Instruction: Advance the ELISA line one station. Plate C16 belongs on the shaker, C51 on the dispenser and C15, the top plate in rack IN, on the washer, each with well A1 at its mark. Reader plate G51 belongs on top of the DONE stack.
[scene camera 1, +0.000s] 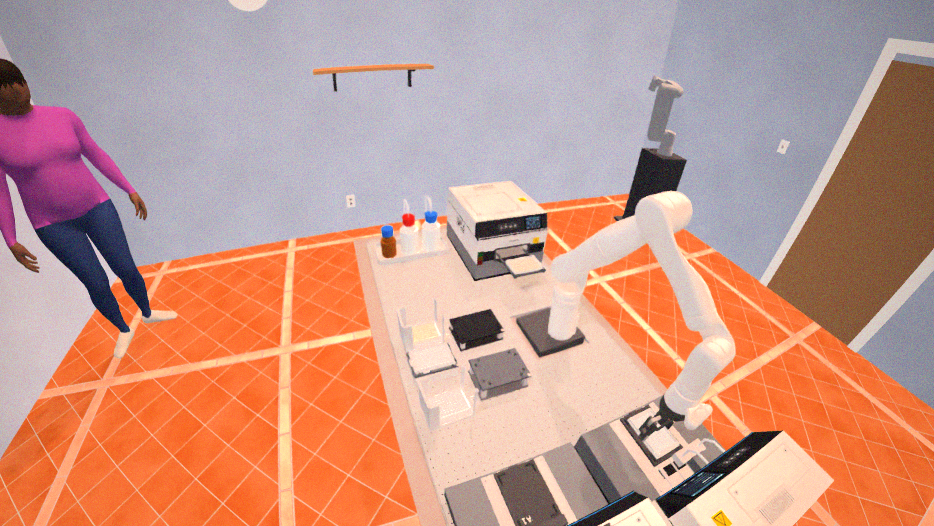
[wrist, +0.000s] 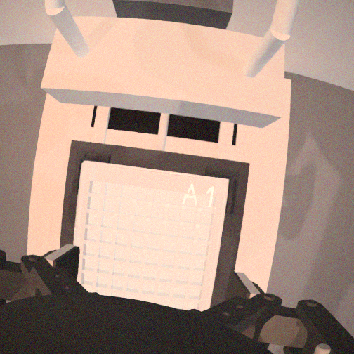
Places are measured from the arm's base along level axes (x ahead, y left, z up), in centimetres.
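Pixels of known places: gripper, fingertip midpoint: (scene camera 1: 654, 432); arm's base at its link origin: (scene camera 1: 560, 331).
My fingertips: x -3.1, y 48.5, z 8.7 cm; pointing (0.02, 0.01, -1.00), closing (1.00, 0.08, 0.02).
Observation:
Ahead of a thing's pixels: the offset from my fingertips to its top centre. "*": to the spot under its first point.
A white well plate {dx -0.5, dy -0.4, dz -0.2 cm} (scene camera 1: 665, 446) (wrist: 145, 230) sits in the dark nest of a station with two pale tubes; "A1" shows at its upper right in the wrist view. Its name cannot be read. My gripper (scene camera 1: 655, 426) (wrist: 152, 277) is open, with its fingers apart at both sides of this plate's near part. A white plate {dx +7.6, dy -76.4, dz +2.7 cm} (scene camera 1: 524, 264) lies on the reader's extended tray. A dark nest {* dx +37.3, dy +2.2, dz -4.3 cm} (scene camera 1: 526, 491) with an A1 mark shows no plate. Clear racks {* dx +58.2, dy -53.1, dz +1.7 cm} (scene camera 1: 403, 326) (scene camera 1: 432, 412) hold a yellowish plate {dx +52.0, dy -58.4, dz -7.4 cm} (scene camera 1: 426, 332) and a pale plate {dx +49.5, dy -28.5, dz -7.4 cm} (scene camera 1: 452, 402). Rack labels are unreadable.
A white plate or lid {dx +51.0, dy -44.1, dz -4.0 cm} (scene camera 1: 432, 358) lies between the racks. A black stand (scene camera 1: 476, 326) and a grey stand (scene camera 1: 498, 371) are beside them. The reader {dx +10.5, dy -107.0, dz +16.1 cm} (scene camera 1: 496, 209) and bottles {dx +48.4, dy -115.3, dz +13.8 cm} (scene camera 1: 408, 235) stand at the back. White instrument housings {* dx -1.0, dy +23.0, dz +16.1 cm} (scene camera 1: 751, 486) rise near the gripper. A person (scene camera 1: 58, 156) stands at left.

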